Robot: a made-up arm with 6 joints.
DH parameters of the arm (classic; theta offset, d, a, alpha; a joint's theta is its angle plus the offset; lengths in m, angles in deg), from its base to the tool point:
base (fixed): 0 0.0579 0 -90
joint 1: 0 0.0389 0.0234 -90
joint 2: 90 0.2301 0.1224 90
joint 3: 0 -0.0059 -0.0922 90
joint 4: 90 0.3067 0.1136 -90
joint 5: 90 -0.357 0.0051 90
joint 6: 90 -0.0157 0.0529 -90
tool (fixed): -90 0.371 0 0
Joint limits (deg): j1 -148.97..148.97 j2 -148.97..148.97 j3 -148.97..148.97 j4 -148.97..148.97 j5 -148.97..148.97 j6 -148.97..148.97
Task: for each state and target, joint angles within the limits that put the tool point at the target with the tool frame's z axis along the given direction. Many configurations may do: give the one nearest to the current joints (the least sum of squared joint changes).
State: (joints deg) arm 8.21 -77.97 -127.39 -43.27 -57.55 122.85
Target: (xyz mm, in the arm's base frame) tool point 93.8 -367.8 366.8 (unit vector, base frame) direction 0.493 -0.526 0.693
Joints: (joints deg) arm 22.29 -105.58 -88.08 -36.70 -70.18 92.91
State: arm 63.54 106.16 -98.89 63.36 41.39 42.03
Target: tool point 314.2 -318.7 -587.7 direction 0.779 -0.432 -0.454
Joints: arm 44.70 65.26 -111.05 49.58 18.48 58.86
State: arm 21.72 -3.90 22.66 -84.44 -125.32 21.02
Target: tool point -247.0 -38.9 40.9 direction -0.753 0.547 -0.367
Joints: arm 26.71 -24.96 -16.78 -52.23 -117.54 -20.65
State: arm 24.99 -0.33 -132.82 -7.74 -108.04 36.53
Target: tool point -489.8 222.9 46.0 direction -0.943 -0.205 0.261
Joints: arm 34.65 18.79 -114.10 -47.40 -109.22 15.13
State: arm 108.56 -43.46 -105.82 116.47 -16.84 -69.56
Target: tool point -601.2 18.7 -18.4 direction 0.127 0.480 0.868
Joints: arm 82.90 -44.94 -145.80 146.24 -40.79 -63.85
